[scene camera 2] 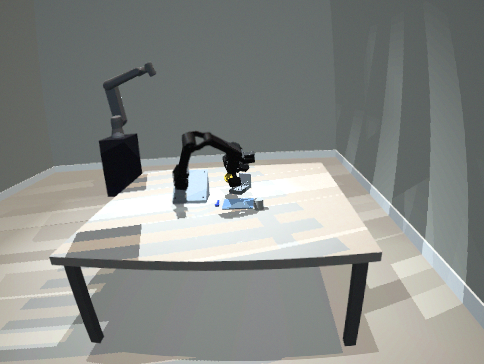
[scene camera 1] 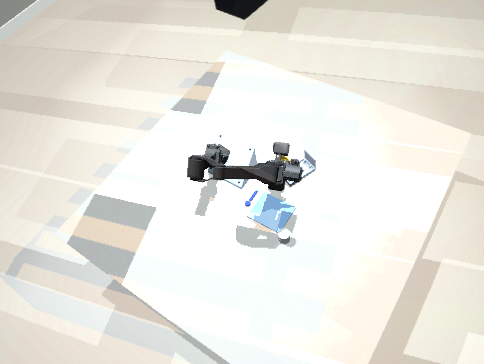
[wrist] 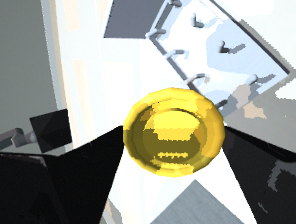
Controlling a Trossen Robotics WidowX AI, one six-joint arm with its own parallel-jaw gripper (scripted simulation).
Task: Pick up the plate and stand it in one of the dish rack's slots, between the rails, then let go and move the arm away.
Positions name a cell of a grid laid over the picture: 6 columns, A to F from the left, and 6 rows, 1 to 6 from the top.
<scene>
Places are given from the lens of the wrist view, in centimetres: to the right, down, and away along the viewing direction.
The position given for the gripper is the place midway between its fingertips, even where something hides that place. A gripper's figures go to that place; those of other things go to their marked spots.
gripper (wrist: D4): 2, 1, 11
plate (wrist: D4): 2, 1, 10
dish rack (wrist: E2): 6, -5, 14
The marked spots on the plate and the dish rack are 9 cm apart.
</scene>
